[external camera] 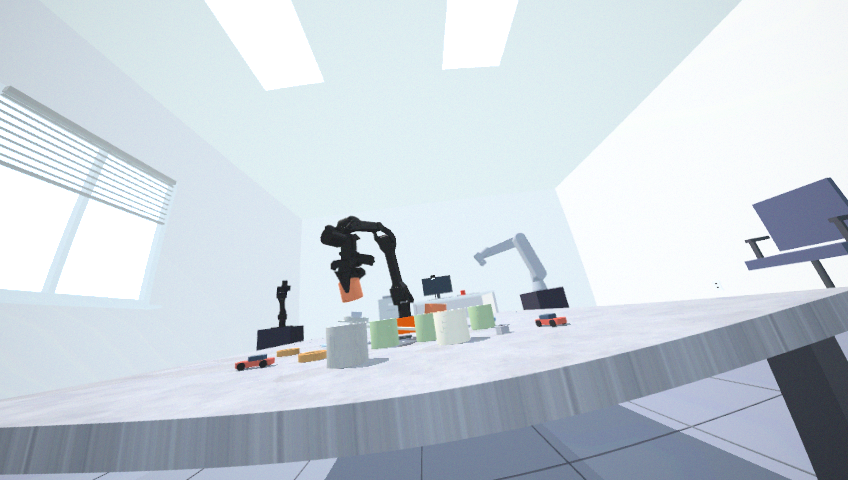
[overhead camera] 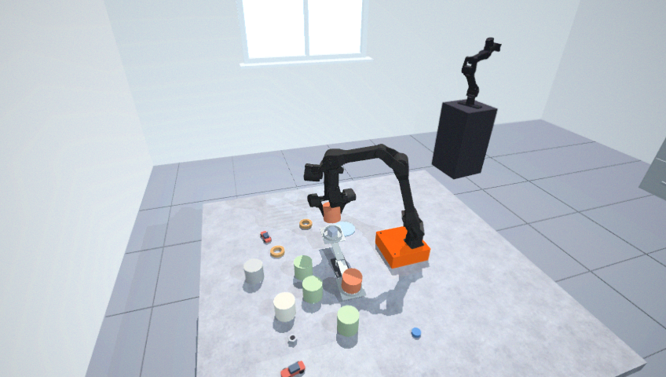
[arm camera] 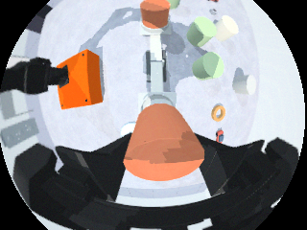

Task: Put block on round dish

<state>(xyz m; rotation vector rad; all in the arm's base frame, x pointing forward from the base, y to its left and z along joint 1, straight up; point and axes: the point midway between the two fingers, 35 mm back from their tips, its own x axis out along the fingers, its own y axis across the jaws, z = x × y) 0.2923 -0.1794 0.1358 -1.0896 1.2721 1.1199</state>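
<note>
The small pale block lies 8 cm below my gripper tip and 1 cm to the left of it. Round my gripper tip: small balance (14 cm to the left, 12 cm below, 2 cm ahead); pale blue round dish (16 cm below, 10 cm behind, 8 cm to the right); small grey nut (37 cm to the left, 29 cm ahead, 16 cm below).
</note>
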